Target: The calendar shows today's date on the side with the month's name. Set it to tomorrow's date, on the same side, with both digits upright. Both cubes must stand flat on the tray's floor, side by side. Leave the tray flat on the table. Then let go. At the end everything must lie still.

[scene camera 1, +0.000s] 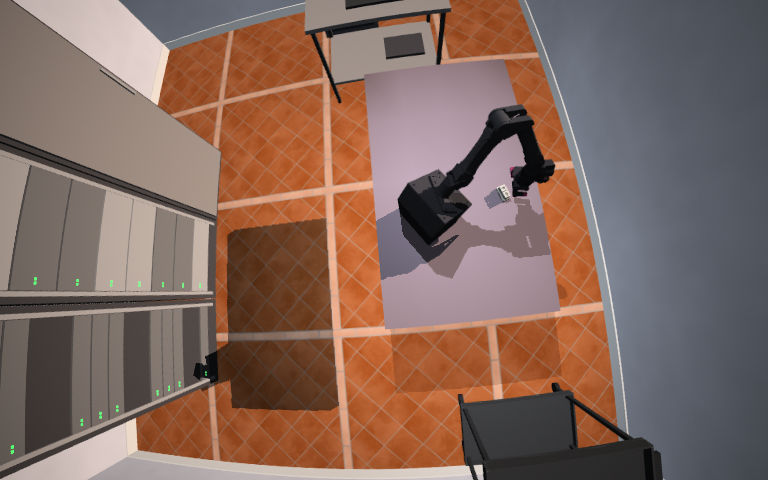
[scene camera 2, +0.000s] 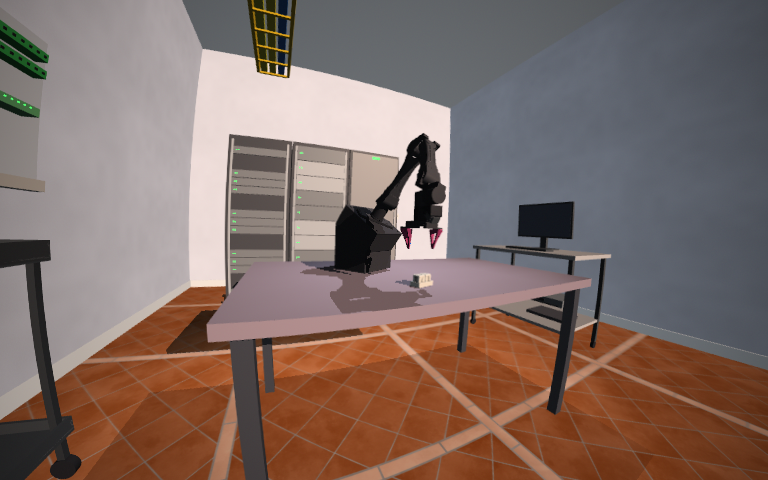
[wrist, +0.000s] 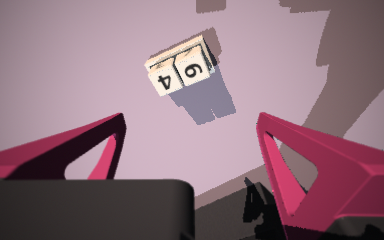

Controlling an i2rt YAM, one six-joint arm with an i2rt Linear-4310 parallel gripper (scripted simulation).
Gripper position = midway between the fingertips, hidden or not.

Note:
In view: the gripper (wrist: 191, 120) and a cream digit cube (wrist: 191, 64).

